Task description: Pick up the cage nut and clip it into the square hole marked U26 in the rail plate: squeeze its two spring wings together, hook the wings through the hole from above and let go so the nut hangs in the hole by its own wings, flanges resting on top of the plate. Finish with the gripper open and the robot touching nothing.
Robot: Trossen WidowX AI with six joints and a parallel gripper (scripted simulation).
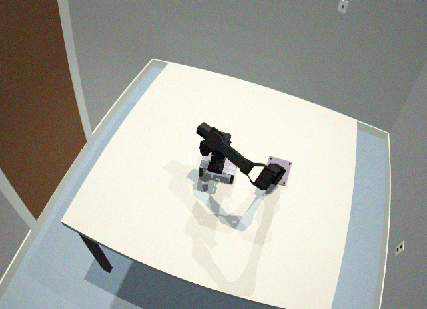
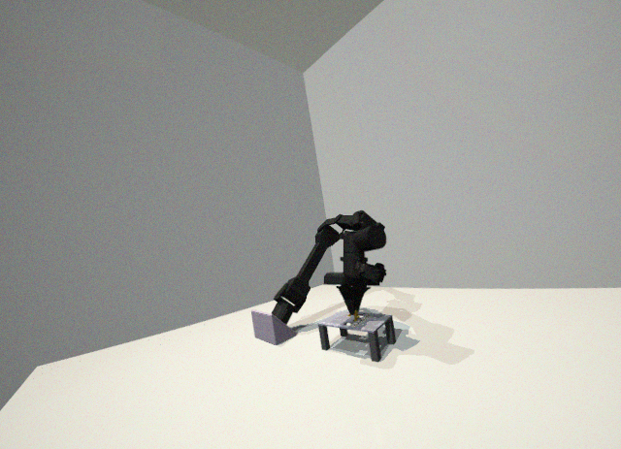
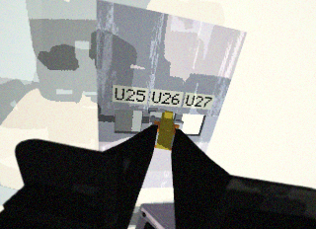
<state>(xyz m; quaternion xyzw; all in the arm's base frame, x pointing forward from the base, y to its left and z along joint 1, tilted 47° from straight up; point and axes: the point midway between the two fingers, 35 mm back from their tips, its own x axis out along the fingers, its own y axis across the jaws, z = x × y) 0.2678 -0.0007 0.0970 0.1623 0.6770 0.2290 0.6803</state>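
My gripper tip is now 10 mm above the yellow cage nut.
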